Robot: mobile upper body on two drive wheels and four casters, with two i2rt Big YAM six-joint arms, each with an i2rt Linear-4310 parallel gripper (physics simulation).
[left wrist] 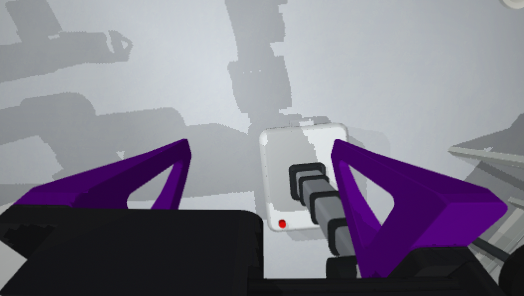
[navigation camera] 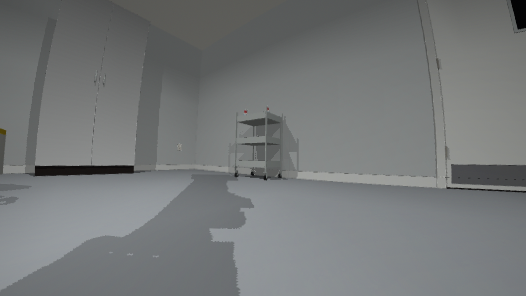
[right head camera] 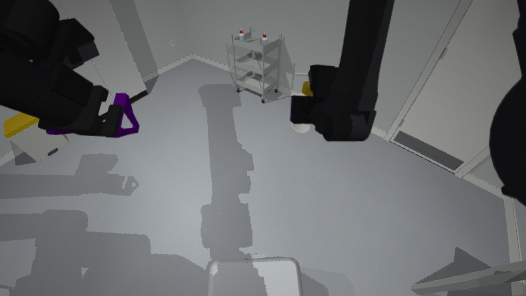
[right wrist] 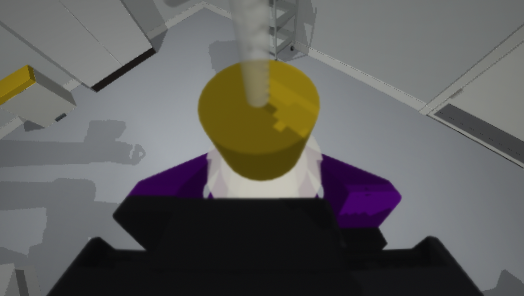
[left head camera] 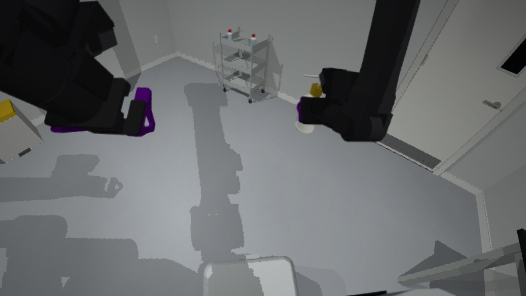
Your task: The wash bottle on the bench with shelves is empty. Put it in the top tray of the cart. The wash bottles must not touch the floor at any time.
Labels:
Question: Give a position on a white wash bottle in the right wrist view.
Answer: At 259, 114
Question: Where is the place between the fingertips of my left gripper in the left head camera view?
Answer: At 127, 126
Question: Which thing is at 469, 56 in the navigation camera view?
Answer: A door.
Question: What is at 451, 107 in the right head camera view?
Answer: A door.

